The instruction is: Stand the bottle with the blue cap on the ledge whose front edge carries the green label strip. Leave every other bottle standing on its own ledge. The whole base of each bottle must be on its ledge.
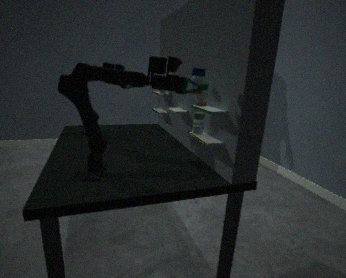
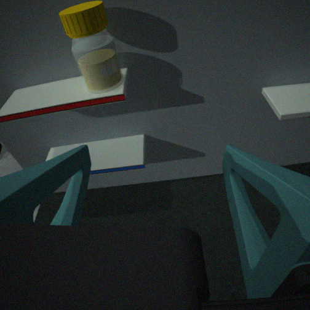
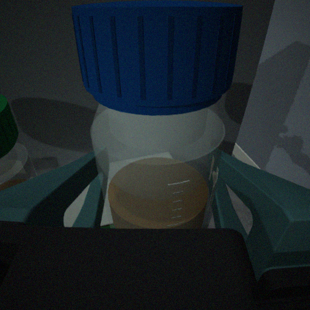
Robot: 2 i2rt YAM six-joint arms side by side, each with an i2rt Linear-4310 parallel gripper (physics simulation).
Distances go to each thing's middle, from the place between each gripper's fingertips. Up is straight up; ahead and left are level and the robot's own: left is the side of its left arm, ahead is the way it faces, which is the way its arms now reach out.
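With the blue-strip ledge (image 2: 124, 151) in sight, I find my left gripper 21 cm above it, 14 cm to the right of it and 23 cm short of it. The blue-capped bottle (image 3: 157, 134) is 5 cm above my left hand, 11 cm ahead of it and 70 cm to the right of it. Going by its middle, the ledge is nearer to my left gripper than to my right hand.
From my right hand, I see the blue-capped bottle 20 mm above, 10 mm to the left and 20 mm behind. The blue-strip ledge is 240 mm below my right hand, and it is also 840 mm to the left of that hand and 100 mm ahead of it. Going by its middle, the bottle is nearer to my right hand than to my left gripper.
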